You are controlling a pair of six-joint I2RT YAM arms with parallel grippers.
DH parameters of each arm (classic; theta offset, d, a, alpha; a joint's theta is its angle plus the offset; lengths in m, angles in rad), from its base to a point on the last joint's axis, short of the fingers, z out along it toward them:
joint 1: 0 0.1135 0.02 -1.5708
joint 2: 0 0 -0.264 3.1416
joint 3: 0.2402 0 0.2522 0
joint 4: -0.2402 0 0.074 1.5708
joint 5: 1.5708 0 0 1.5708
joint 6: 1.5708 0.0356 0 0
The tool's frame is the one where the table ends.
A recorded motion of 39 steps. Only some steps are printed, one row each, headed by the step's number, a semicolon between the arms.
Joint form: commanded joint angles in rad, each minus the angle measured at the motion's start. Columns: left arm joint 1, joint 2, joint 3, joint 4, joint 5, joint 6; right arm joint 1, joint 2, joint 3, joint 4, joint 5, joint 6.
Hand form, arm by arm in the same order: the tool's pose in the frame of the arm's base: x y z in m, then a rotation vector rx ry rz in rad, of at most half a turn. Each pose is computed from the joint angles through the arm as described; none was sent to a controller.
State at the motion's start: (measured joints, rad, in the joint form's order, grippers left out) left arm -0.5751 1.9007 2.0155 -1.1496 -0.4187 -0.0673; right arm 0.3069 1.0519 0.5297 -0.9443 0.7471 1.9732
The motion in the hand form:
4: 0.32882 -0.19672 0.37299 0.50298 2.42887 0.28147; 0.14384 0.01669 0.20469 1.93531 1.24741 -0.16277
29: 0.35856 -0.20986 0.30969 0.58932 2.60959 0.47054; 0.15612 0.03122 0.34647 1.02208 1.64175 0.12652
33: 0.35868 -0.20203 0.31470 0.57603 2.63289 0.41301; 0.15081 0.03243 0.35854 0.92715 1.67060 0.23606
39: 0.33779 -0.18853 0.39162 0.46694 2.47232 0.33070; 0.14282 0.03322 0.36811 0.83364 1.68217 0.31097
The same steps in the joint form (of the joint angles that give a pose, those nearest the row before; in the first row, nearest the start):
4: -0.0017 -0.0476 -0.0105 -0.0163 0.0014 0.0198; -0.0078 -0.0395 0.1005 -0.1154 0.0900 0.2650
29: 0.0075 0.1349 0.0246 -0.1174 -0.0418 0.0167; 0.0428 -0.2573 0.4013 0.3060 -0.0010 -0.9651
33: 0.0274 0.1197 0.0246 -0.1267 0.0060 0.0167; 0.0429 -0.2879 0.4198 0.3399 -0.1088 -1.0328
39: 0.0274 0.0399 0.2022 -0.1879 -0.0139 0.0075; 0.0519 -0.3233 0.4306 0.3613 -0.1824 -1.0941

